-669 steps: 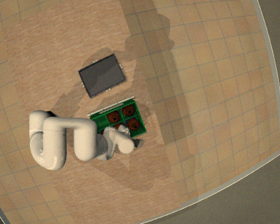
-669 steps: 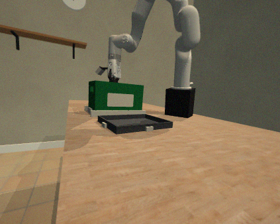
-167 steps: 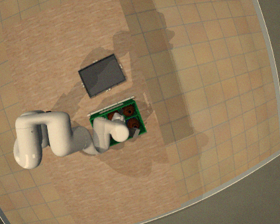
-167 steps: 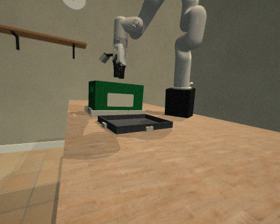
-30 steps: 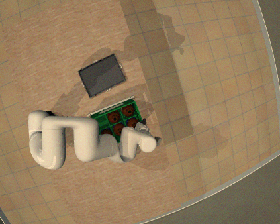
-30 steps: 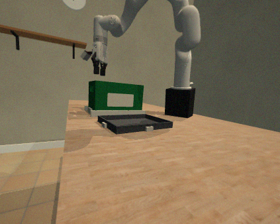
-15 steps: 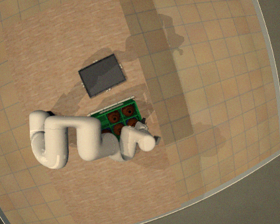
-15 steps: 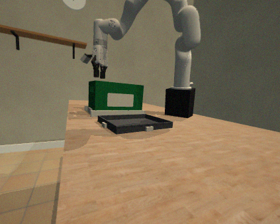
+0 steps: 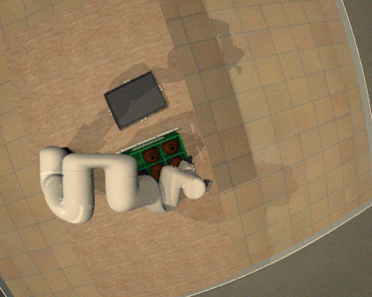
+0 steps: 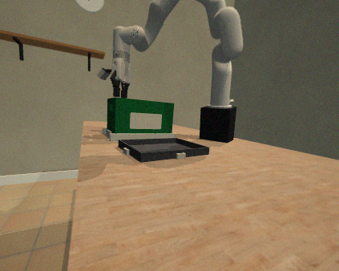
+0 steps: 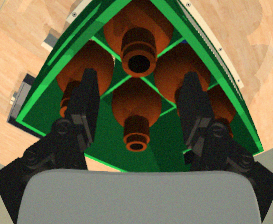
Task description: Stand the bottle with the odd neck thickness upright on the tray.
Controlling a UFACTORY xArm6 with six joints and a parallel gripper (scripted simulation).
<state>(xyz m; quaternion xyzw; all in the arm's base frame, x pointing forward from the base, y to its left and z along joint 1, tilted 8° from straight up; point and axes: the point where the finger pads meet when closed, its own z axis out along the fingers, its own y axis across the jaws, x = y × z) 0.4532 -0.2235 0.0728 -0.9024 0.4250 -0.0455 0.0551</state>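
My gripper is now 8 cm past the green crate, 5 cm to the right of it and 12 cm above it. Round my hand: brown bottle (8 cm behind, 9 cm to the left, 11 cm below); then tray (4 cm behind, 34 cm to the left, 19 cm below).
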